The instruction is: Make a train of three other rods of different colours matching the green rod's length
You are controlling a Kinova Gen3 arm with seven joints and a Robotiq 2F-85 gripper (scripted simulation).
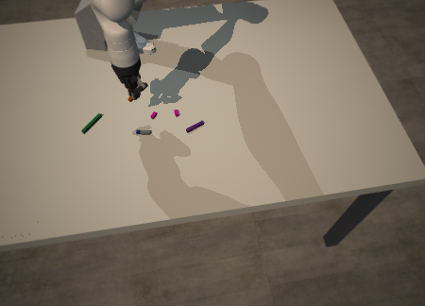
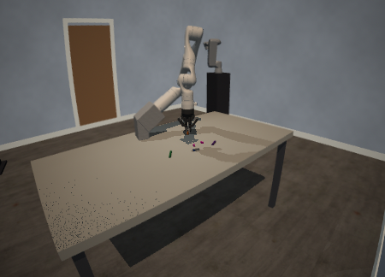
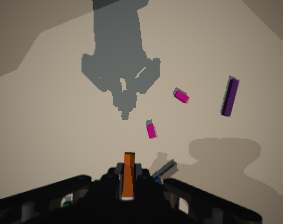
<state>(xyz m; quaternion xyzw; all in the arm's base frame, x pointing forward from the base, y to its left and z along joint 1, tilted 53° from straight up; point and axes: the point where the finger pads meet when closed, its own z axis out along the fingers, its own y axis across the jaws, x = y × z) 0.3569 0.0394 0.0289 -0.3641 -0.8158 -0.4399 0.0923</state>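
My gripper is now 12 cm above the grey rod, 6 cm short of it and 2 cm to the right of it. The rest, counted from my hand: orange rod: 2 cm below; green rod: 14 cm to the right, 12 cm below, 3 cm ahead; blue rod: 12 cm below, 6 cm ahead.
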